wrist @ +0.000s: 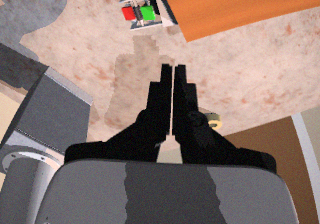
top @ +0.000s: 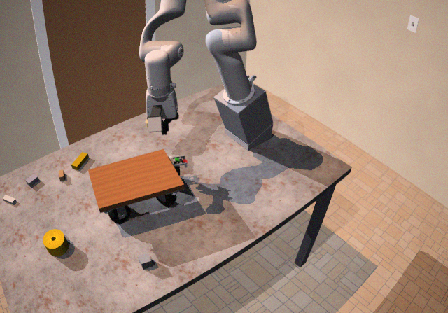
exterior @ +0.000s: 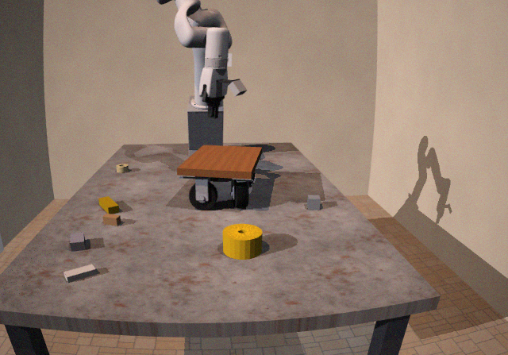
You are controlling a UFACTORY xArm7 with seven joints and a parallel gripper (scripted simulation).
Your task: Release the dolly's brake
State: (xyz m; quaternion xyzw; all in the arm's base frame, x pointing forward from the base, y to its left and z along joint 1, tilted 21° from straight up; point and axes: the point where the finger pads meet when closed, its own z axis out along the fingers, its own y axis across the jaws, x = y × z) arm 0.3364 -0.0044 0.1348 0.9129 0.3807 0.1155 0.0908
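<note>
The brake pedal lies 5 cm behind my hand, 2 cm to the left of it and 16 cm below it. Also, from my hand: grey cube 31 cm ahead, 25 cm to the left, 22 cm below; orange block 34 cm ahead, 31 cm to the right, 23 cm below; ring 17 cm behind, 34 cm to the right, 23 cm below.
</note>
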